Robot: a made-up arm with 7 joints. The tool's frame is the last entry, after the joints. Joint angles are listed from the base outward. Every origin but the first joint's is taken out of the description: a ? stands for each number. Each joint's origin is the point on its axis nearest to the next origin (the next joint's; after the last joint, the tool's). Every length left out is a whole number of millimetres.
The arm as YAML. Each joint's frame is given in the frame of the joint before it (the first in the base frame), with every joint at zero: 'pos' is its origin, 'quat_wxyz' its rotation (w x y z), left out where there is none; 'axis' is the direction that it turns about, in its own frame. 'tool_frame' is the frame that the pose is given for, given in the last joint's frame.
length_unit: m
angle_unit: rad
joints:
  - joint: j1
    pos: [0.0, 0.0, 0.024]
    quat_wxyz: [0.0, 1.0, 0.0, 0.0]
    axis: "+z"
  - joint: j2
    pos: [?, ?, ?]
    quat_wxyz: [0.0, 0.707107, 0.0, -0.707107]
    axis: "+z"
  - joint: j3
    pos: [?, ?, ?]
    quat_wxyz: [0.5, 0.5, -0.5, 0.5]
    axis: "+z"
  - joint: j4
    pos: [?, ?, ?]
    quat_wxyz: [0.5, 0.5, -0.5, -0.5]
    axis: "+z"
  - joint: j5
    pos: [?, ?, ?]
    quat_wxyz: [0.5, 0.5, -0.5, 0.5]
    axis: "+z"
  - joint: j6
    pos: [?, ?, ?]
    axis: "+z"
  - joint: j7
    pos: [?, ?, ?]
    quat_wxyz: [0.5, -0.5, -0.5, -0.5]
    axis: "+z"
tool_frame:
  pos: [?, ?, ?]
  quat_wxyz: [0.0, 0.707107, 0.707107, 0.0]
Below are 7 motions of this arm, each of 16 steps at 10 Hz.
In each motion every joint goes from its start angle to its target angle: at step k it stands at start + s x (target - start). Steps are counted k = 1, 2, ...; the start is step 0. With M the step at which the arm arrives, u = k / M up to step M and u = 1 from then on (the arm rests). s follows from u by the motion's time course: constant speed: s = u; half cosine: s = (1 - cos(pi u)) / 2; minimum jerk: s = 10 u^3 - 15 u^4 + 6 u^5.
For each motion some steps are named. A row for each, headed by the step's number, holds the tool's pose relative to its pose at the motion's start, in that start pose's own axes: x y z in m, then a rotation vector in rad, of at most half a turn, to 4 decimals.
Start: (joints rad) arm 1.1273 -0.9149 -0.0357 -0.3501 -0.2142 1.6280 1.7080
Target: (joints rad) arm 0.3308 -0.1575 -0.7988 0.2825 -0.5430 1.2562 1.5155
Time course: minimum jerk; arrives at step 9
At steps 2, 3, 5, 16:
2: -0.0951 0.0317 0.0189 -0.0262 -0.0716 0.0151
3: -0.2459 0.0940 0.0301 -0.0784 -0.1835 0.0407
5: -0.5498 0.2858 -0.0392 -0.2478 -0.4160 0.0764
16: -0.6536 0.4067 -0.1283 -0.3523 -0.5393 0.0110

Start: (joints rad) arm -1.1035 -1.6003 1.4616 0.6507 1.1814 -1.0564 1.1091
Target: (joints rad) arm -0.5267 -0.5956 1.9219 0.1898 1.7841 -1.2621 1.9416
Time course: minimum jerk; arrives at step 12
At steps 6, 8, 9, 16:
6: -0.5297 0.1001 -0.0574 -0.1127 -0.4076 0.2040
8: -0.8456 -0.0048 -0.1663 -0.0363 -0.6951 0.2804
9: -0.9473 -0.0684 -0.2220 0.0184 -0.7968 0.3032
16: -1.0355 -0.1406 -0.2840 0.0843 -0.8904 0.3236

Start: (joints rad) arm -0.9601 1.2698 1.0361 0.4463 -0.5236 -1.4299 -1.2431
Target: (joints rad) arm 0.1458 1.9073 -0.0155 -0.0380 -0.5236 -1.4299 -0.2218
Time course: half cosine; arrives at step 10
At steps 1, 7, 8, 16:
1: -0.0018 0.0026 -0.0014 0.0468 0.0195 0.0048
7: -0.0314 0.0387 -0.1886 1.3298 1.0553 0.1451
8: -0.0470 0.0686 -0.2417 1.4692 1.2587 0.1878
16: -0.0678 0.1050 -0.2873 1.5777 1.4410 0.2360

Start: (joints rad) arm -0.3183 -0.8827 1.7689 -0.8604 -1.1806 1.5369 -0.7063
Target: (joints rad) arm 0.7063 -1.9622 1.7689 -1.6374 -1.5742 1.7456 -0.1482
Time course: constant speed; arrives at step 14
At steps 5, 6, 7, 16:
5: -0.0821 0.2352 -0.0529 -0.2599 0.2391 -0.7981
6: -0.0939 0.2628 -0.0784 -0.2999 0.2852 -0.9540
7: -0.1073 0.2837 -0.1078 -0.3348 0.3316 -1.1079
16: -0.3108 0.3096 -0.4036 -0.3937 0.6992 -2.0862

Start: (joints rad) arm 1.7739 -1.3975 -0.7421 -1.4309 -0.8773 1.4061 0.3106
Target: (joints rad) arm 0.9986 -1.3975 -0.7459 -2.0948 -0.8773 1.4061 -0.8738
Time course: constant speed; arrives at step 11
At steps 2, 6, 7, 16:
2: -0.0699 0.1732 -0.0175 -0.1845 -0.0449 0.2670
6: -0.2697 0.4582 -0.1569 -0.5774 -0.0661 0.7851
7: -0.3277 0.5109 -0.2113 -0.6812 -0.0567 0.9081
16: -0.5645 0.6286 -0.4879 -1.1212 0.0428 1.3538

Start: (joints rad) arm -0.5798 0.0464 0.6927 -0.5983 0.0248 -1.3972 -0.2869
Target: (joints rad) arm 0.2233 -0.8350 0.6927 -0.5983 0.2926 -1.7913 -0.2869
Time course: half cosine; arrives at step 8
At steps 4, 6, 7, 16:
4: -0.0595 0.2110 0.2482 -0.4214 0.3429 -0.1653
6: -0.0414 0.4633 0.3755 -0.7893 0.5039 -0.2638
7: -0.0317 0.5536 0.3930 -0.9111 0.5376 -0.2899
16: -0.0284 0.5862 0.3961 -0.9547 0.5475 -0.2986

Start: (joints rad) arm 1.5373 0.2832 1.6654 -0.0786 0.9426 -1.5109 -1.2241
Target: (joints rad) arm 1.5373 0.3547 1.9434 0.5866 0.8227 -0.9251 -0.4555
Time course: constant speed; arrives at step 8
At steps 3, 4, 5, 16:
3: -0.0006 -0.1467 0.0178 0.1758 -0.1784 -0.3760
4: -0.0078 -0.1963 0.0205 0.2502 -0.2322 -0.4853
5: -0.0173 -0.2459 0.0207 0.3321 -0.2816 -0.5855
16: -0.0492 -0.3932 0.0049 0.6173 -0.3938 -0.8256

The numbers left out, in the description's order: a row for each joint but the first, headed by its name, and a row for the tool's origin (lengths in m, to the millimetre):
j2: -0.397 -0.074 0.0
j3: 0.269 -0.375 0.0
j4: -0.334 -0.058 0.0
j5: -0.074 0.014 0.0
j6: 0.383 0.077 0.0
j7: -0.114 -0.761 0.0
tool: 0.004 0.007 0.0

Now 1 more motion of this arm.
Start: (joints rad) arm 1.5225 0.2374 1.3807 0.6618 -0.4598 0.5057 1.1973
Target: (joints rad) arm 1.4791 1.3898 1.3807 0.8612 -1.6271 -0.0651 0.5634
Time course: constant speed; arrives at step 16
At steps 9, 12, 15, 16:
9: -0.3126 -0.2019 -0.3314 0.5906 -0.1034 0.7892
12: -0.3415 -0.2889 -0.5048 0.8128 -0.0997 0.9826
15: -0.3601 -0.3730 -0.6989 1.0443 -0.0891 1.1217
16: -0.3670 -0.4009 -0.7666 1.1223 -0.0856 1.1546

